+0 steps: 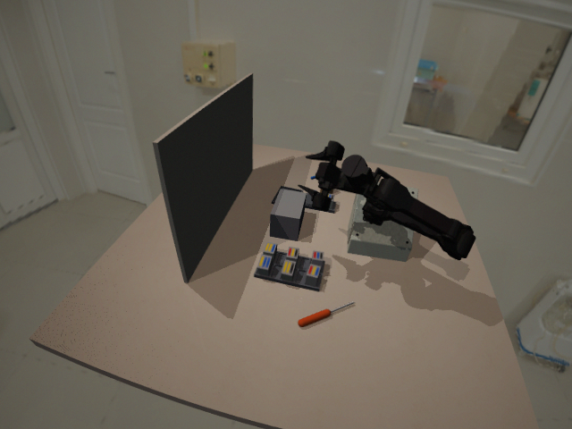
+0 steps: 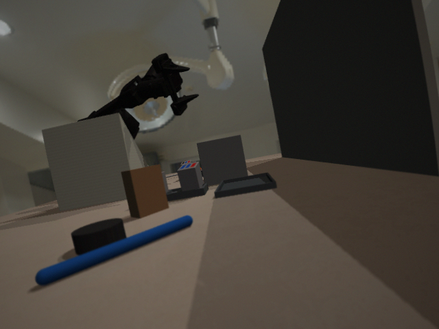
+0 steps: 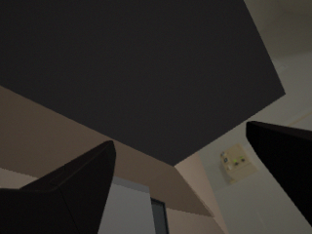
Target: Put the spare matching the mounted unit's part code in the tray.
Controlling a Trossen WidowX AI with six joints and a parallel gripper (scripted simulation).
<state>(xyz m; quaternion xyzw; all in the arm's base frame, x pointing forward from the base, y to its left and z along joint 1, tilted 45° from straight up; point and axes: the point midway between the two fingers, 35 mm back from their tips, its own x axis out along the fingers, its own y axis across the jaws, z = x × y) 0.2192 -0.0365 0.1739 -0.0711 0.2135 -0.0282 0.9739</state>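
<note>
Now: gripper tip 240 mm above the grey spare block, 90 mm to the right of it and 90 mm past it. The rest, counted from my gripper tip: mounted unit 240 mm below, 90 mm to the right, 50 mm ahead; then tall dark panel 290 mm ahead, 90 mm to the right, 60 mm below; then dark shallow tray 290 mm below, 270 mm to the right, 90 mm ahead.
</note>
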